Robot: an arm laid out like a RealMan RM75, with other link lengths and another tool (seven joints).
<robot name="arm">
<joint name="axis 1" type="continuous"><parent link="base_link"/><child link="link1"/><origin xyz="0 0 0.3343"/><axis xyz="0 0 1"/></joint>
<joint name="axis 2" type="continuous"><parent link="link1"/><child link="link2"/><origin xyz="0 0 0" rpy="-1.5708 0 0"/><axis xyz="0 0 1"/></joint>
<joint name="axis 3" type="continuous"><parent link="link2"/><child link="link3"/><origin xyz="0 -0.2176 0" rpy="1.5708 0 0"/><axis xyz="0 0 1"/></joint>
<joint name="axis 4" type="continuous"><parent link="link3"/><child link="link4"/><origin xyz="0 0 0" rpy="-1.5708 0 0"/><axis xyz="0 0 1"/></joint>
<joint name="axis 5" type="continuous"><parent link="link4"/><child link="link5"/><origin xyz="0 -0.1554 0" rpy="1.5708 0 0"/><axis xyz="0 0 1"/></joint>
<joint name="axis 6" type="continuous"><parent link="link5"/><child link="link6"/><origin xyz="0 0 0" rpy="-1.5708 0 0"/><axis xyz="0 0 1"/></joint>
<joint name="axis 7" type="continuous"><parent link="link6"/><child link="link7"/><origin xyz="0 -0.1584 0" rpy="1.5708 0 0"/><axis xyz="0 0 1"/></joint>
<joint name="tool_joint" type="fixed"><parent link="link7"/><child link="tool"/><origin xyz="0.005 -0.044 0.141" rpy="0 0.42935 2.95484"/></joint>
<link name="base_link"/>
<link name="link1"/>
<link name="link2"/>
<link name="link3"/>
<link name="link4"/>
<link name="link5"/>
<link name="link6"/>
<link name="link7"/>
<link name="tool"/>
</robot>
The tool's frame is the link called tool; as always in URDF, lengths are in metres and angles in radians. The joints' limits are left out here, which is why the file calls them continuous.
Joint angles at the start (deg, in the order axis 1, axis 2, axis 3, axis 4, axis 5, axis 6, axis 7):
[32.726, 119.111, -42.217, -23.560, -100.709, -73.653, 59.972]
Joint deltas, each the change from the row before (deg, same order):
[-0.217, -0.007, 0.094, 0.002, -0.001, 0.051, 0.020]
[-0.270, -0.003, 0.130, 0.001, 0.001, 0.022, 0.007]
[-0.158, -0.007, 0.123, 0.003, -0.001, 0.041, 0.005]
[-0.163, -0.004, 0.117, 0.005, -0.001, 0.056, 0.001]
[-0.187, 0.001, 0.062, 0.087, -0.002, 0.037, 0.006]
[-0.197, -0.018, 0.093, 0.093, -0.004, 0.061, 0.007]
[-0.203, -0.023, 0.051, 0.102, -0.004, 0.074, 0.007]
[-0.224, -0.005, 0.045, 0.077, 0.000, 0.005, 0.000]
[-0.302, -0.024, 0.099, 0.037, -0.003, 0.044, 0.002]
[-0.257, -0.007, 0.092, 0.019, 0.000, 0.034, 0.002]
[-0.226, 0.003, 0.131, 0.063, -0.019, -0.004, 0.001]
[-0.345, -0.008, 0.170, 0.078, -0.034, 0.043, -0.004]
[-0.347, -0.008, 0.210, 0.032, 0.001, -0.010, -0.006]
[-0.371, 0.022, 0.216, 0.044, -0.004, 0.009, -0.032]
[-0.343, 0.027, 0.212, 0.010, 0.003, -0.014, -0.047]
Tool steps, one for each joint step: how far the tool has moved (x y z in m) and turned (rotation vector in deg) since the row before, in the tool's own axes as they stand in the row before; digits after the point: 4 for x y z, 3 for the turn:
[-0.0008, 0.0006, -0.0017, -0.294, -0.099, 0.096]
[-0.0009, 0.0006, -0.0020, -0.342, -0.087, 0.119]
[-0.0005, 0.0007, -0.0013, -0.263, -0.055, 0.057]
[-0.0006, 0.0007, -0.0013, -0.270, -0.068, 0.055]
[-0.0010, 0.0000, -0.0014, -0.233, -0.094, 0.165]
[-0.0011, 0.0004, -0.0017, -0.289, -0.114, 0.152]
[-0.0012, 0.0002, -0.0017, -0.265, -0.145, 0.158]
[-0.0011, -0.0001, -0.0016, -0.222, -0.098, 0.173]
[-0.0012, 0.0006, -0.0023, -0.356, -0.146, 0.141]
[-0.0010, 0.0005, -0.0019, -0.306, -0.109, 0.119]
[-0.0009, 0.0002, -0.0017, -0.281, -0.067, 0.166]
[-0.0015, 0.0005, -0.0027, -0.430, -0.154, 0.205]
[-0.0010, 0.0008, -0.0025, -0.451, -0.075, 0.173]
[-0.0012, 0.0006, -0.0026, -0.469, -0.086, 0.190]
[-0.0009, 0.0006, -0.0023, -0.423, -0.049, 0.140]

